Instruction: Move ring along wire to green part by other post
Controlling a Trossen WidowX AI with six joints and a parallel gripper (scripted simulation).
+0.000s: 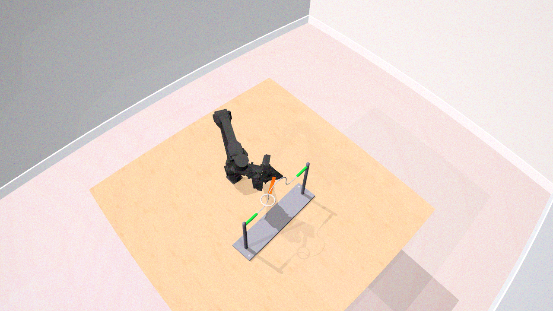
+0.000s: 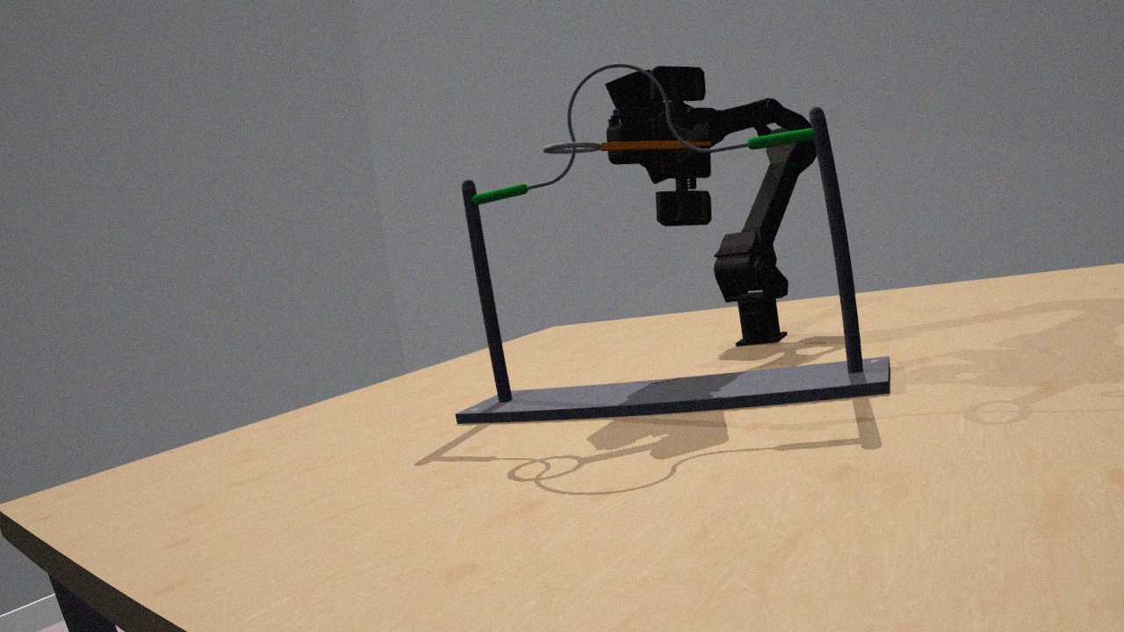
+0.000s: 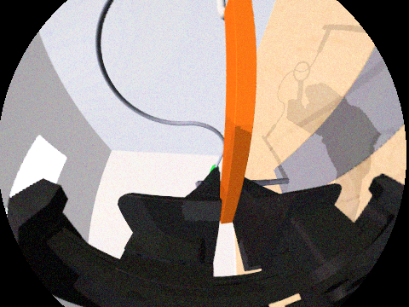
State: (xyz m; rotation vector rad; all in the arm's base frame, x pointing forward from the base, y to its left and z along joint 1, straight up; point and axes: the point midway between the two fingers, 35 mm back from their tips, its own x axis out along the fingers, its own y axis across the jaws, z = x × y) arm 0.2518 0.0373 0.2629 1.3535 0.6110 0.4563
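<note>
Now: gripper tip 20 mm short of the ring with orange handle, 90 mm to the left of it and 10 mm below it.
</note>
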